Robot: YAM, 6 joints.
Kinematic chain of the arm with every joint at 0, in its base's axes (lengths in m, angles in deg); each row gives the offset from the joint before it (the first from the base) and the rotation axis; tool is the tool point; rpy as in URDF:
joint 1: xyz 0 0 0.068 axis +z
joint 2: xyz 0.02 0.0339 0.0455 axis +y
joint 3: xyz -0.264 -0.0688 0 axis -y
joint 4: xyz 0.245 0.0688 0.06 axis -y
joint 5: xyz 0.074 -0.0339 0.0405 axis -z
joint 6: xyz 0.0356 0 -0.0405 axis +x
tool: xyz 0 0 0 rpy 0 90 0
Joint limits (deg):
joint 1: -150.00..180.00
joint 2: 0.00..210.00
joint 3: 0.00..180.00
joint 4: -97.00..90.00
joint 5: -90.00..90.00
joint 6: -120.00..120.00
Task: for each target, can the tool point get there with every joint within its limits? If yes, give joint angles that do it. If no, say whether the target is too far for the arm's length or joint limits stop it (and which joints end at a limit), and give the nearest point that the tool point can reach.
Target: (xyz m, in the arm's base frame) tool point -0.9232 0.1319 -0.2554
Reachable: no: too far | nearest point -0.5942 0.0849 -0.1211 | short by 0.358 m
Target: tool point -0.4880 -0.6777 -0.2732
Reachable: no: too far | nearest point -0.3421 -0.4751 -0.1547 | short by 0.276 m
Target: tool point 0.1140 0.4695 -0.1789
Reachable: yes | joints 74.37 187.60 136.77 -39.20 -28.00 -29.14
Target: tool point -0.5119 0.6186 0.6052
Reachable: no: too far | nearest point -0.3506 0.4237 0.4463 | short by 0.299 m
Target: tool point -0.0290 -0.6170 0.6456
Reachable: no: too far | nearest point -0.0229 -0.4869 0.5296 | short by 0.174 m
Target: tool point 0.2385 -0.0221 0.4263
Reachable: yes | joints -8.73 63.52 72.62 -20.74 -23.72 76.32
